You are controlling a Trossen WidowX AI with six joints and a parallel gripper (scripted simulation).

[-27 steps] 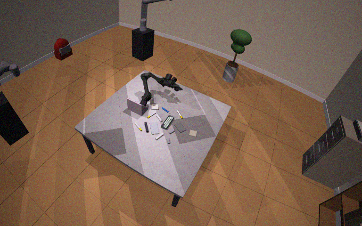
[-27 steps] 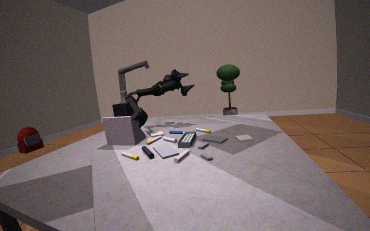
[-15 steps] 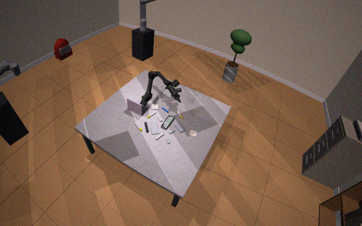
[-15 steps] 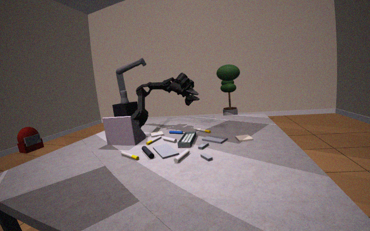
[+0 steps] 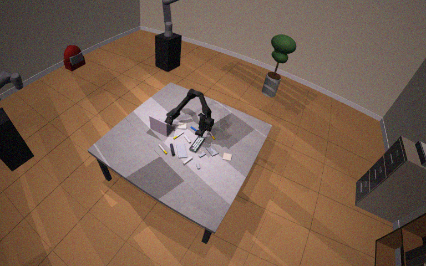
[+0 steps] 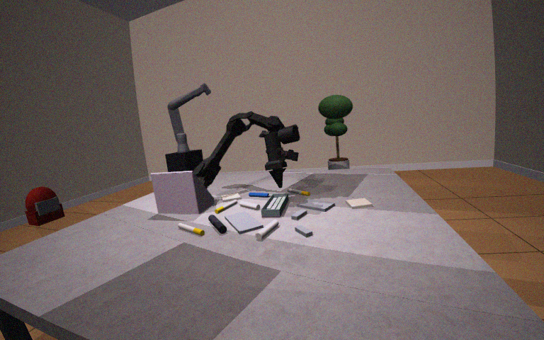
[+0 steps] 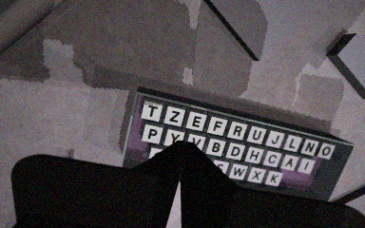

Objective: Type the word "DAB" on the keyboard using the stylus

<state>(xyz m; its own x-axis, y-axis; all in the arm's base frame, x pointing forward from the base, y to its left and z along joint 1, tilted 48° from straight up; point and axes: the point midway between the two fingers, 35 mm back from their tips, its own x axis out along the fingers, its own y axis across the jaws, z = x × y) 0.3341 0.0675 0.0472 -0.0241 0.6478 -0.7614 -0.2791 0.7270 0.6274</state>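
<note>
Now: the blue stylus 100 mm behind my gripper tip, 70 mm to the left of it and 50 mm below it. The rest, counted from my gripper tip: grey slab (140 mm ahead, 30 mm to the right, 50 mm below); then black cylinder (120 mm behind, 250 mm to the right, 50 mm below); then tan tile (280 mm ahead, 50 mm below).
</note>
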